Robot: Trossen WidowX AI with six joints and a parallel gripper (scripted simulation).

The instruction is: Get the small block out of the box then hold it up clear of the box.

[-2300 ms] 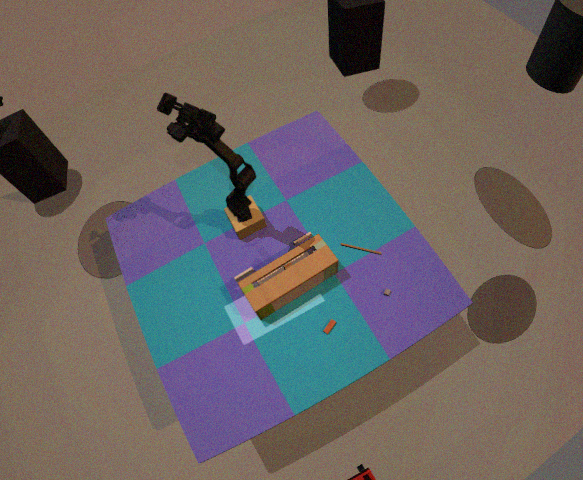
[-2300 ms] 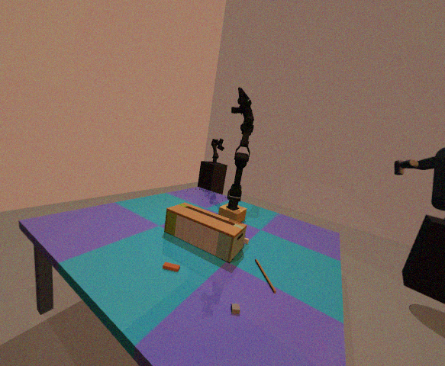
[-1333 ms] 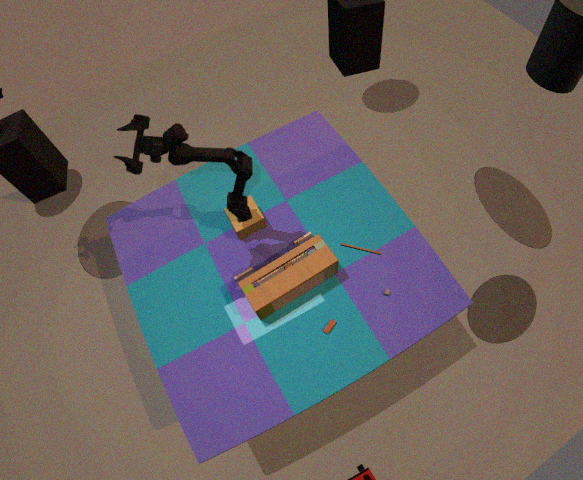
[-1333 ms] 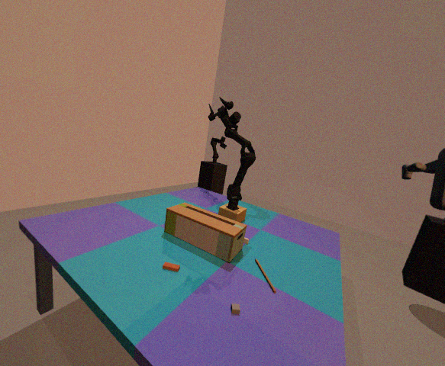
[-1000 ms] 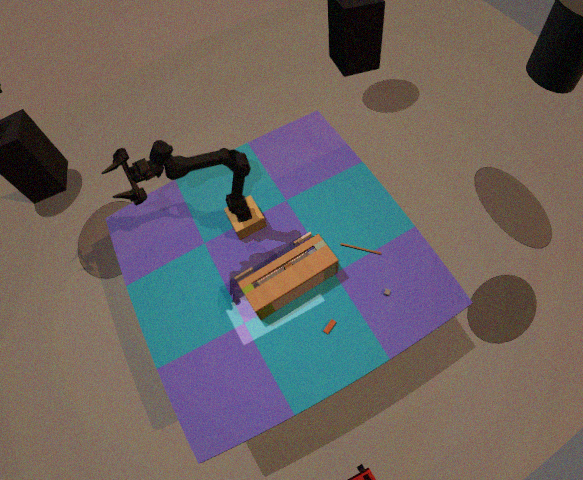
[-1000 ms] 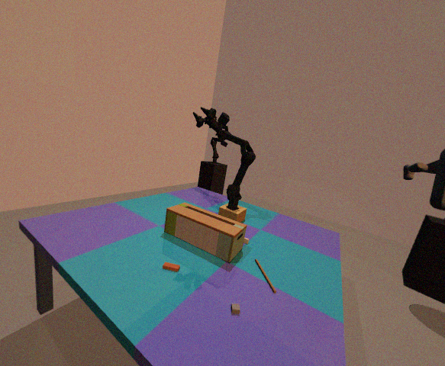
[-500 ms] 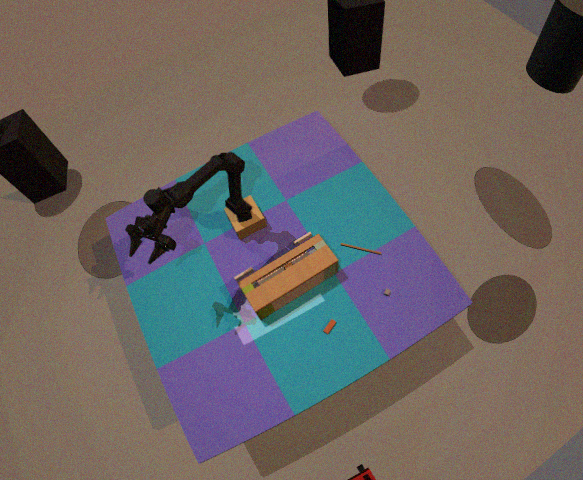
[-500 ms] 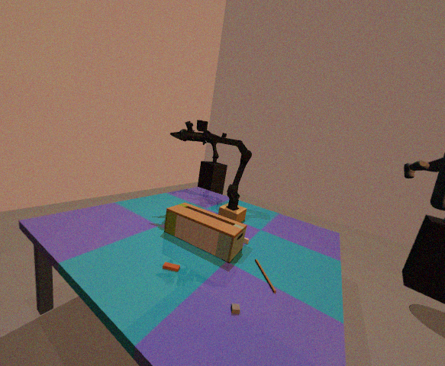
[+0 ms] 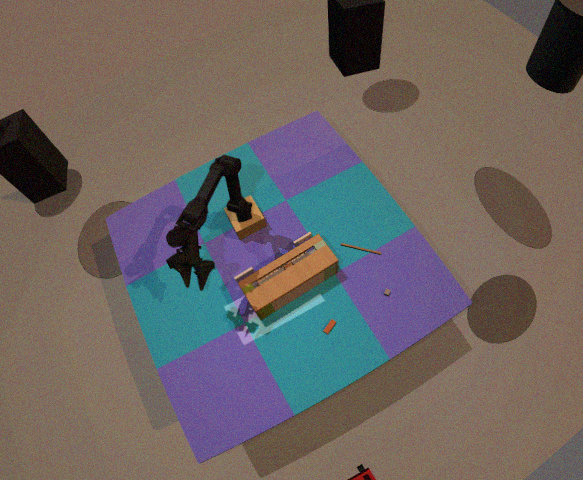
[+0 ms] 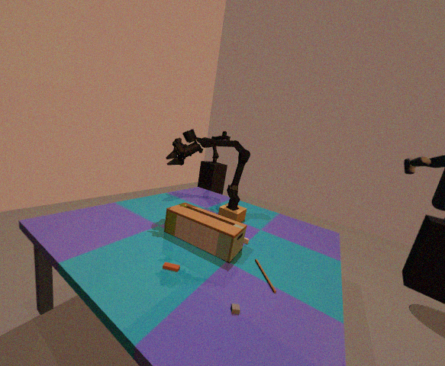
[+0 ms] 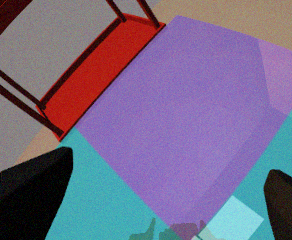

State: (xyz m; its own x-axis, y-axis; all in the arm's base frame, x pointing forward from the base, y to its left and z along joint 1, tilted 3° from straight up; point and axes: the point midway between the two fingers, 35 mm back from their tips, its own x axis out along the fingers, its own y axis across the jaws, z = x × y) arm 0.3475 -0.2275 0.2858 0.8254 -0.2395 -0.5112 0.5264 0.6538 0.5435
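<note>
The brown box lies 32 cm to the left of my gripper tip, 28 cm below it and 8 cm behind it. Also, from my gripper tip: orange-red block (42 cm to the left, 33 cm below, 20 cm ahead); thin brown stick (66 cm to the left, 34 cm below, 8 cm behind); orange-brown block (34 cm to the left, 25 cm below, 7 cm behind).
</note>
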